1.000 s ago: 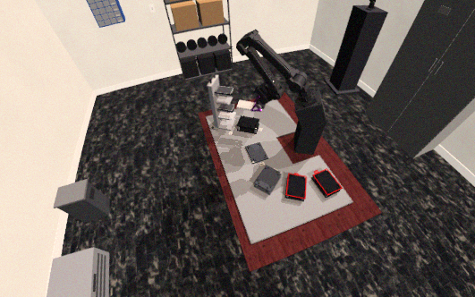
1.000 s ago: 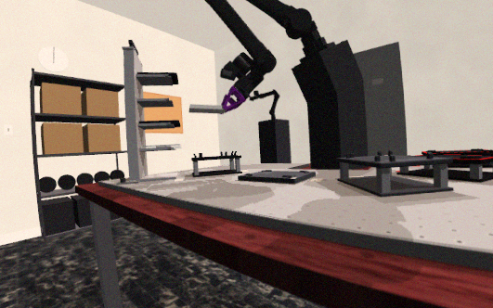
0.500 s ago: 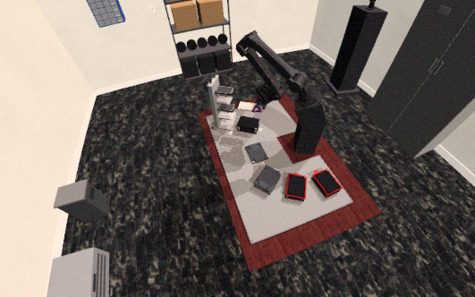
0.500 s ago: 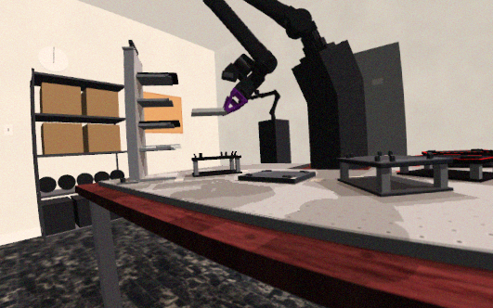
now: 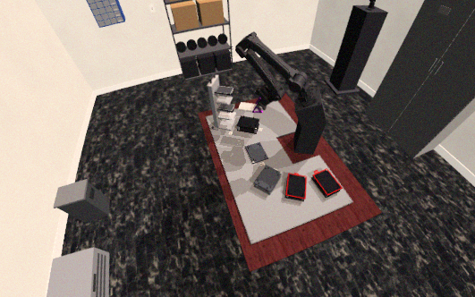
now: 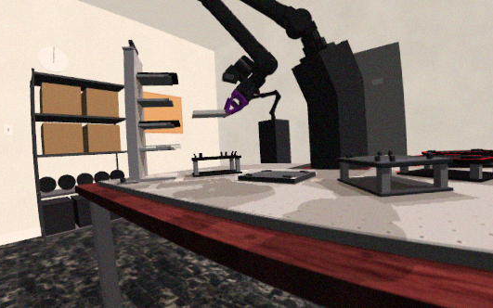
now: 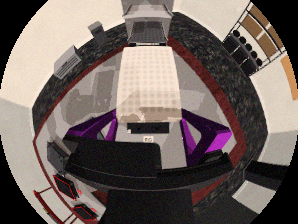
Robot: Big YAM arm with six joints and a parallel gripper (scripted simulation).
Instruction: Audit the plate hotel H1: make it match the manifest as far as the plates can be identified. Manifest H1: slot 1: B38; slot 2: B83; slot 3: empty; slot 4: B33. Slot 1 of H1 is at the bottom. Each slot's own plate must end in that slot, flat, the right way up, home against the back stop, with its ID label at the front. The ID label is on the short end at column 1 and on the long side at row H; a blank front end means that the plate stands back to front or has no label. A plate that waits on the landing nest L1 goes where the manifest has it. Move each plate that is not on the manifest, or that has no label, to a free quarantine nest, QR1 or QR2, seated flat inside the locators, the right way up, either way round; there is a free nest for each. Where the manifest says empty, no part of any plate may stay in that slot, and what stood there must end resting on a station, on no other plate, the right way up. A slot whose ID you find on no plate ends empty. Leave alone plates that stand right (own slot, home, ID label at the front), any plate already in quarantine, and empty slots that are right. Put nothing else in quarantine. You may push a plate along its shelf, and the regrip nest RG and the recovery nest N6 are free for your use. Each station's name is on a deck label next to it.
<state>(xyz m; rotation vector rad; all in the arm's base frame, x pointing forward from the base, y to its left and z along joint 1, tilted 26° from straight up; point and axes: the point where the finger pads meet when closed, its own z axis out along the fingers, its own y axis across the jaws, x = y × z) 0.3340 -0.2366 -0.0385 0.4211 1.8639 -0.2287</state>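
Now: the white plate 5 cm ahead of my hand and 2 cm to the right of it. Round my hand: dark plate 21 cm ahead, 10 cm to the right, 12 cm above.
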